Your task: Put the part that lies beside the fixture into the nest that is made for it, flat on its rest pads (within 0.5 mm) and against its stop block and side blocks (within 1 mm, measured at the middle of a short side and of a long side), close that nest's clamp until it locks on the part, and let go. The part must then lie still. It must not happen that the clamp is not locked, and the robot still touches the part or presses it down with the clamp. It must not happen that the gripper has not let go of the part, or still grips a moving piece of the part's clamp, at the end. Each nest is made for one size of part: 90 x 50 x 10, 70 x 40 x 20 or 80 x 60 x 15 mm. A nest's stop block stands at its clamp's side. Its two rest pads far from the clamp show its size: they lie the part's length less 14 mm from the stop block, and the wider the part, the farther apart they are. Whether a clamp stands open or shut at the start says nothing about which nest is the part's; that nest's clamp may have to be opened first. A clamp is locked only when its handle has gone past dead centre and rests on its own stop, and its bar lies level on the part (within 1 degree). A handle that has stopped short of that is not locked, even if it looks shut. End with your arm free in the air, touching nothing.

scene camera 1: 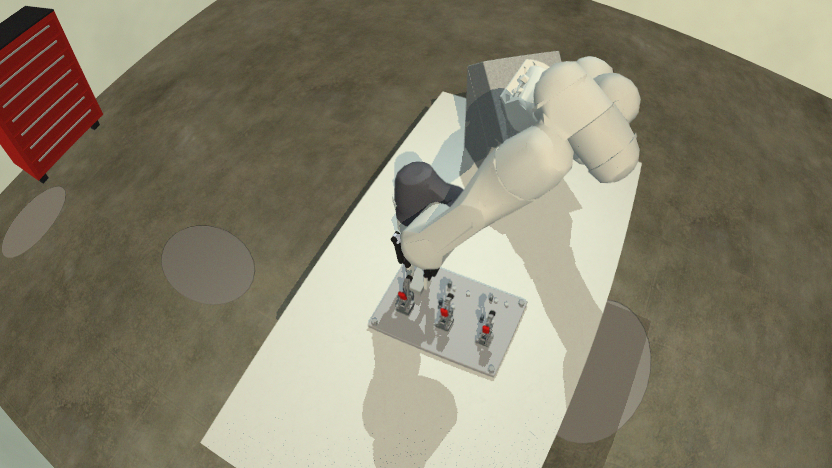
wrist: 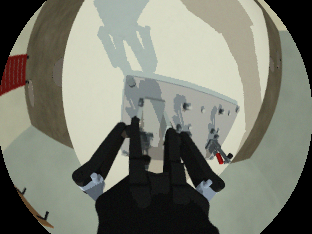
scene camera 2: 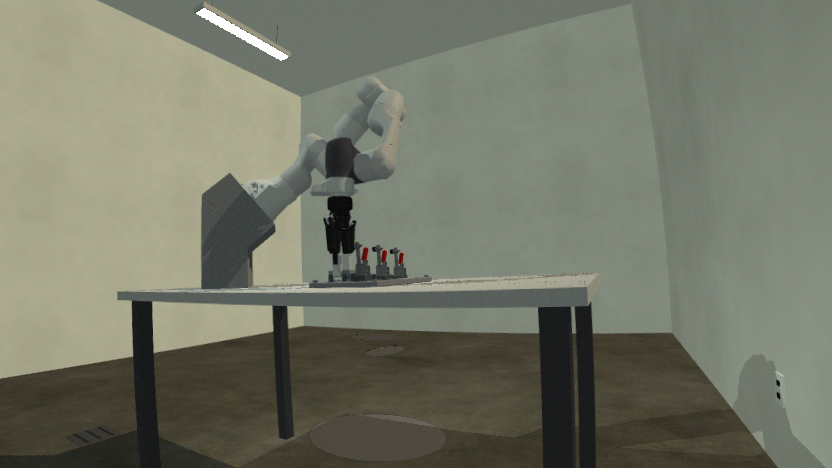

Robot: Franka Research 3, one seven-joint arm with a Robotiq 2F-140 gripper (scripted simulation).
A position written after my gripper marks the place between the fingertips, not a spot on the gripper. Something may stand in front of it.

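Visible: a plate (wrist: 175,95), together with my gripper (scene camera 2: 342,275) (wrist: 151,114).
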